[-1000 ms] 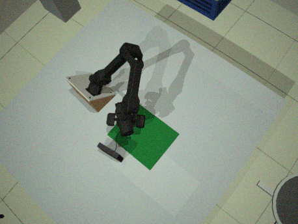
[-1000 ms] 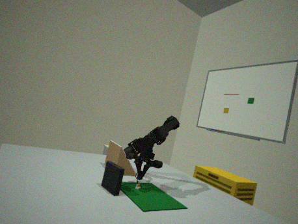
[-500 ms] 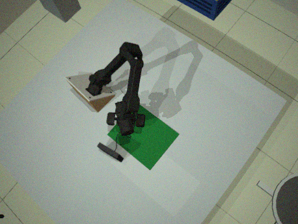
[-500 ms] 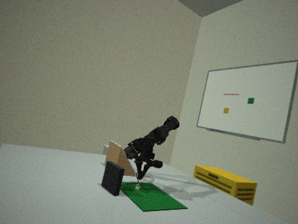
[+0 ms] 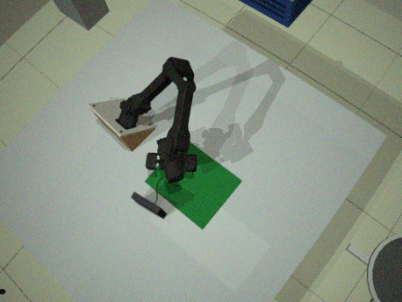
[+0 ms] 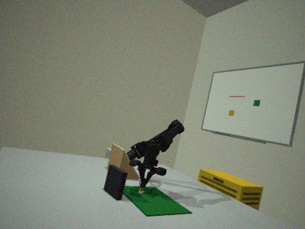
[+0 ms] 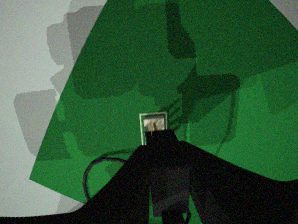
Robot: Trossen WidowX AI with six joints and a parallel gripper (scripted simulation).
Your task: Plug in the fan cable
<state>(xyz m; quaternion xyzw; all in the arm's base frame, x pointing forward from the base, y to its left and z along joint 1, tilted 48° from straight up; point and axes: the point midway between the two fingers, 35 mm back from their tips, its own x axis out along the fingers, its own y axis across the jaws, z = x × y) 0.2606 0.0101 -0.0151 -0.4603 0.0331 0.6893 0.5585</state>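
Now: the dark fan plug 10 mm to the right of my gripper tip and 10 mm above it. Round my gripper tip: cream four-pin header (10 mm to the right, 50 mm below); green board (80 mm ahead, 10 mm to the left, 60 mm below); dark flat fan (30 mm ahead, 160 mm to the right, 10 mm above).
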